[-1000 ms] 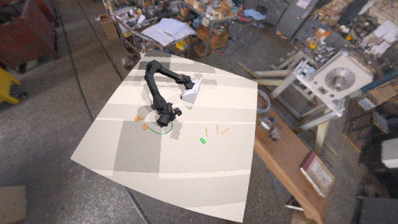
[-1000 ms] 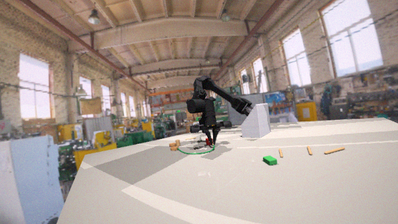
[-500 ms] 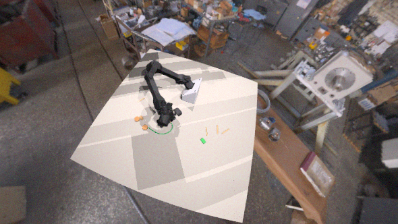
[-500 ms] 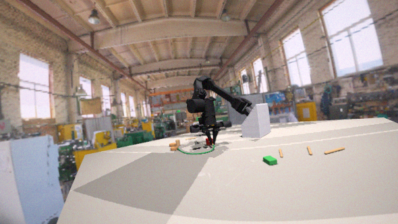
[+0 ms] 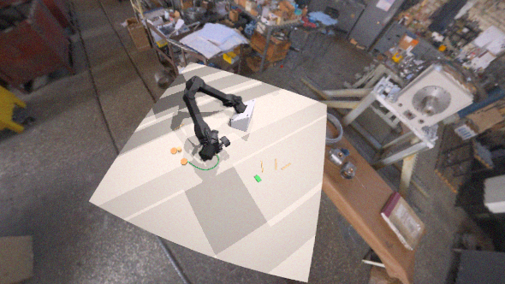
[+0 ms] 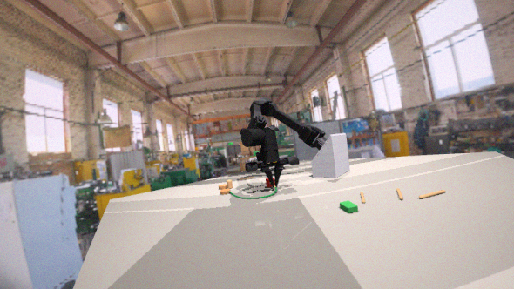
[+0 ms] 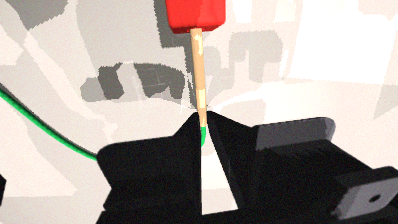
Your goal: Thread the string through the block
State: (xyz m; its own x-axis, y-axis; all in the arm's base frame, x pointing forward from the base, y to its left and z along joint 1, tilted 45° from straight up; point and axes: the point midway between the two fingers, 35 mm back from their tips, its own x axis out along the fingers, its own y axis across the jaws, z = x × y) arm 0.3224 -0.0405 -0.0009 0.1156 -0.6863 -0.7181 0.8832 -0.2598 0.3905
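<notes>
Right now my gripper tip is 40 mm past the small red block and 70 mm to the left of it. Also, from my gripper tip: wooden peg: 80 mm ahead, 220 mm to the right; then small green block: 30 mm ahead, 300 mm to the left, 10 mm below.
</notes>
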